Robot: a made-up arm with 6 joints. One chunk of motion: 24 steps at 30 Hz.
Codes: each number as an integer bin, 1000 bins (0 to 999) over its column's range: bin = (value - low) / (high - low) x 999, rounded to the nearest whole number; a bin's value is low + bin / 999 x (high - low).
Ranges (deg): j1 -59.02..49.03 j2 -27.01..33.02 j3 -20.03..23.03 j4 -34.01..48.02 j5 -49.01..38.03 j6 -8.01..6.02
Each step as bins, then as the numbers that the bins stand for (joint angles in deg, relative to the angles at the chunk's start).
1 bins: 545 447 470 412 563 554
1 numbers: -0.07 -0.15 0.23 -0.18 0.04 -0.23
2 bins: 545 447 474 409 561 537
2 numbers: -0.07 -0.15 0.40 -0.43 -0.13 -0.47
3 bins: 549 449 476 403 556 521
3 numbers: 0.36 -0.03 0.49 -0.92 -0.57 -0.69
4 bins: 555 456 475 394 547 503
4 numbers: 1.01 0.39 0.44 -1.66 -1.35 -0.95
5 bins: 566 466 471 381 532 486
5 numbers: 2.20 0.99 0.27 -2.73 -2.66 -1.18
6 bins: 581 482 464 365 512 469
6 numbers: 3.82 1.95 -0.03 -4.04 -4.40 -1.42
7 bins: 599 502 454 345 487 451
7 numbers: 5.77 3.16 -0.46 -5.68 -6.58 -1.68
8 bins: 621 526 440 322 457 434
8 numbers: 8.15 4.60 -1.06 -7.57 -9.19 -1.91
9 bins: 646 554 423 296 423 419
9 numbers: 10.85 6.28 -1.80 -9.70 -12.16 -2.13
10 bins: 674 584 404 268 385 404
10 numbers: 13.88 8.08 -2.62 -12.00 -15.47 -2.34
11 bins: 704 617 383 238 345 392
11 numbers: 17.12 10.07 -3.52 -14.47 -18.95 -2.50
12 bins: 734 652 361 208 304 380
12 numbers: 20.37 12.17 -4.47 -16.93 -22.52 -2.67
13 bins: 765 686 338 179 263 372
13 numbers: 23.72 14.21 -5.46 -19.31 -26.10 -2.79
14 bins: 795 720 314 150 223 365
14 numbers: 26.97 16.25 -6.50 -21.69 -29.58 -2.88
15 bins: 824 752 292 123 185 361
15 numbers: 30.10 18.18 -7.44 -23.91 -32.89 -2.94
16 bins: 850 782 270 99 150 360
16 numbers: 32.91 19.98 -8.39 -25.88 -35.94 -2.95
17 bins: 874 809 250 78 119 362
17 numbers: 35.51 21.60 -9.25 -27.61 -38.64 -2.93
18 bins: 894 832 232 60 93 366
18 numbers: 37.67 22.98 -10.03 -29.08 -40.91 -2.87
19 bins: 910 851 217 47 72 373
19 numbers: 39.40 24.13 -10.68 -30.15 -42.74 -2.77
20 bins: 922 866 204 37 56 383
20 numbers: 40.70 25.03 -11.24 -30.97 -44.13 -2.63
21 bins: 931 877 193 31 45 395
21 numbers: 41.68 25.69 -11.71 -31.46 -45.09 -2.46
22 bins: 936 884 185 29 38 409
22 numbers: 42.22 26.11 -12.06 -31.63 -45.70 -2.27
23 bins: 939 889 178 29 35 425
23 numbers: 42.54 26.41 -12.36 -31.63 -45.96 -2.04
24 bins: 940 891 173 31 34 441
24 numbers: 42.65 26.53 -12.57 -31.46 -46.05 -1.82
